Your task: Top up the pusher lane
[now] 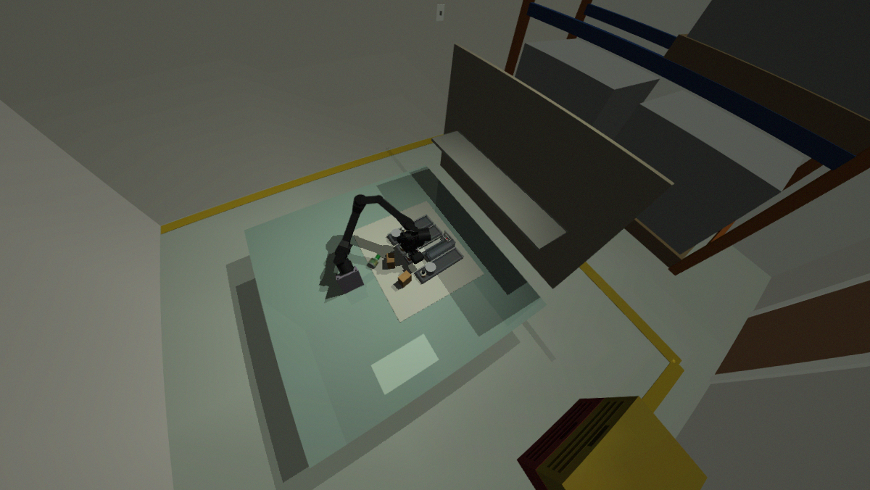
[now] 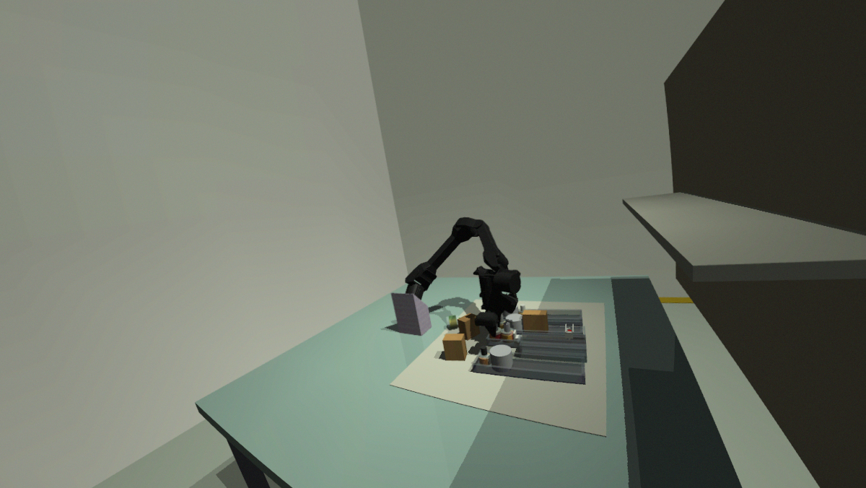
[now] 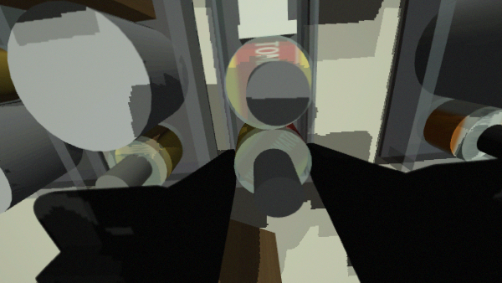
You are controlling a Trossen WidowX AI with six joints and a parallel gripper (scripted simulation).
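Right now the brown box is 110 mm ahead of my gripper tip, 90 mm to the left of it and 10 mm above it. Also, from my gripper tip: grey lane rack 150 mm ahead, 10 mm to the right, 10 mm below.
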